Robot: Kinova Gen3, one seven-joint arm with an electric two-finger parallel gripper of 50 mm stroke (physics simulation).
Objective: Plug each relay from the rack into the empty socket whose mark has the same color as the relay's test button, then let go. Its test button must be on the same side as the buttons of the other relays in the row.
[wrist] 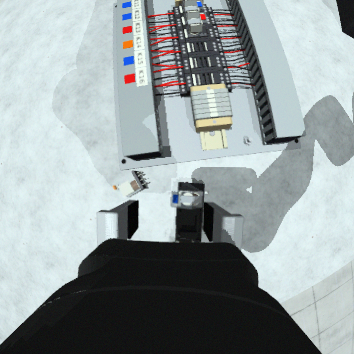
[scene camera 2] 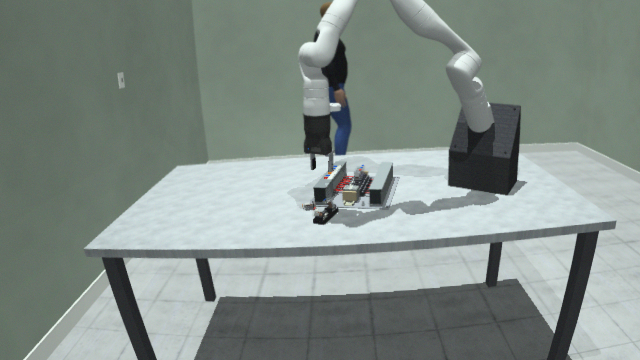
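Seen in the pictures: gripper, between the fingertips: [wrist: 170, 214] [scene camera 2: 322, 170]; arm's base, origin of its link: [scene camera 2: 480, 122].
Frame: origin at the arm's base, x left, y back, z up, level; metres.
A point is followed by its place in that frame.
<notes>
My gripper [scene camera 2: 321, 163] @[x 0.263, y -0.549, z -0.084 m] [wrist: 170, 214] @[x 0.263, y -0.549, z -0.084 m] is open and empty, above the table with the black rack [scene camera 2: 326, 217] @[x 0.330, y -0.540, z -0.210 m] [wrist: 189, 227] @[x 0.303, y -0.544, z -0.223 m] below. In the wrist view, a clear relay with a blue button [wrist: 189, 198] @[x 0.261, y -0.533, z -0.175 m] is at the rack's upper end, its button past the rack's left edge; I cannot tell whether it is seated squarely. A relay with an orange button [scene camera 2: 308, 206] @[x 0.237, y -0.605, z -0.211 m] [wrist: 131, 186] @[x 0.227, y -0.602, z -0.205 m] lies on its side left of the rack, pins toward the panel. Relays with red and blue buttons [wrist: 195, 22] @[x 0.045, y -0.458, z -0.158 m] stand in the socket row, buttons right. Several sockets [wrist: 201, 62] @[x 0.091, y -0.464, z -0.194 m] below them are empty.
Grey ducts [scene camera 2: 382, 182] [wrist: 137, 120] flank the row; the left one bears blue, red and orange marks [wrist: 128, 44] @[x 0.049, y -0.552, z -0.162 m]. A beige terminal block [scene camera 2: 350, 195] @[x 0.184, y -0.473, z -0.197 m] [wrist: 212, 106] @[x 0.162, y -0.474, z -0.179 m] stands at the row's near end. The panel [wrist: 175, 156] @[x 0.204, y -0.536, z -0.223 m] lies on the table [scene camera 2: 225, 215] @[x 0.273, y -0.878, z -0.225 m]. A person [scene camera 2: 342, 117] stands behind.
</notes>
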